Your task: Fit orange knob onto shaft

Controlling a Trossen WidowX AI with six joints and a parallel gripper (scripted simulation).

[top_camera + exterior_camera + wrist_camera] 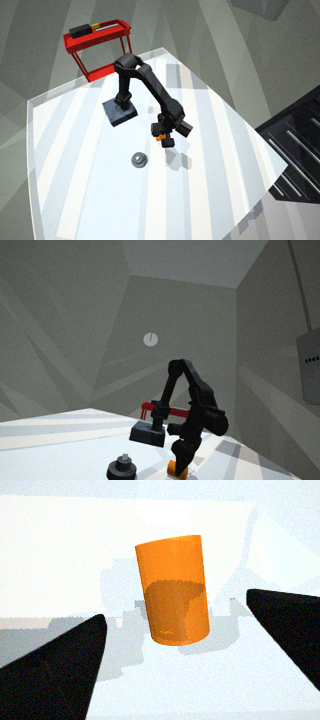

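My gripper tip is now 10 mm above the orange knob. Round my gripper tip: round dark pedestal: 180 mm to the right, 30 mm ahead.
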